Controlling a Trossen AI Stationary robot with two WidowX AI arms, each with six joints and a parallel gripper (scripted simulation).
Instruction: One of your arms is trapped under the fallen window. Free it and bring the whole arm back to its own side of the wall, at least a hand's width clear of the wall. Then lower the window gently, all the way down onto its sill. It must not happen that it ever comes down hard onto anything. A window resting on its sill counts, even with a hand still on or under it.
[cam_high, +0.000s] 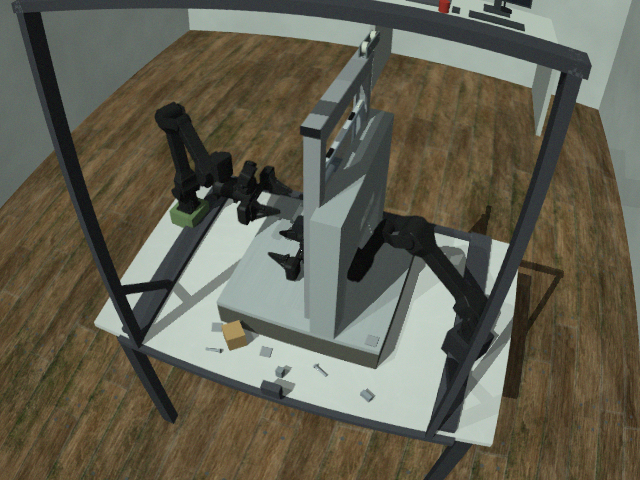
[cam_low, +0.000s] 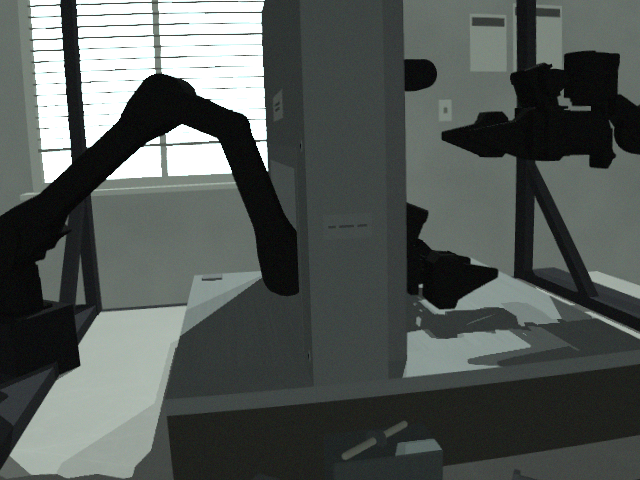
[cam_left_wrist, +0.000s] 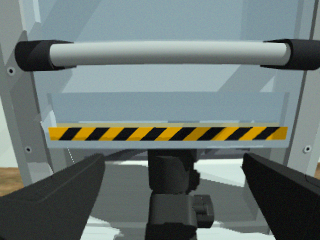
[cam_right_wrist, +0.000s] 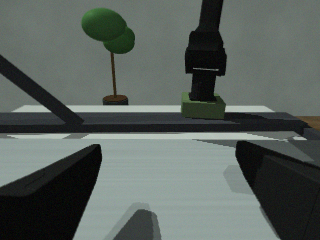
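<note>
Now: the window sash 3 cm ahead of my left hand, 15 cm to the right of it and 10 cm above it. Also, from my left hand: box: 28 cm behind, 4 cm to the right, 27 cm below.
</note>
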